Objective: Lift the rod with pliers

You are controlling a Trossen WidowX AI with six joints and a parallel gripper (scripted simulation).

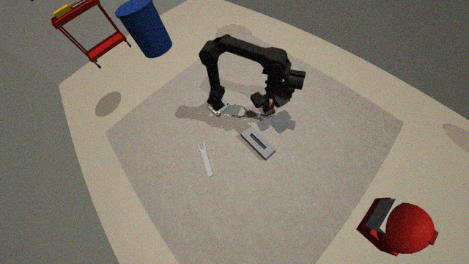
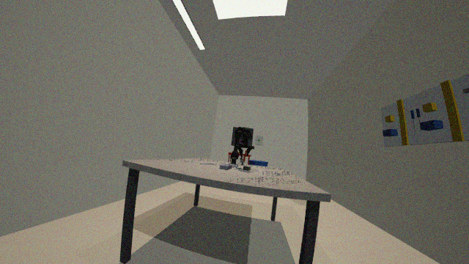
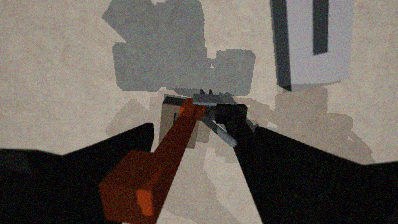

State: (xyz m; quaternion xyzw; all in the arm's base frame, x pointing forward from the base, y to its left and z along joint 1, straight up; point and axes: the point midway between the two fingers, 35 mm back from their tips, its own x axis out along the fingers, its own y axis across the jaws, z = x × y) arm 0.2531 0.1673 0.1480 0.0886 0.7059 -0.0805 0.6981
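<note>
My gripper tip is now 70 mm short of the grey channel block, 140 mm to the left of it and 120 mm above it. Also, from my gripper tip: orange handle (20 mm to the left); grey holster (40 mm behind, 40 mm to the left, 130 mm below); flat fork-ended bar (60 mm behind, 390 mm to the right, 130 mm below).
</note>
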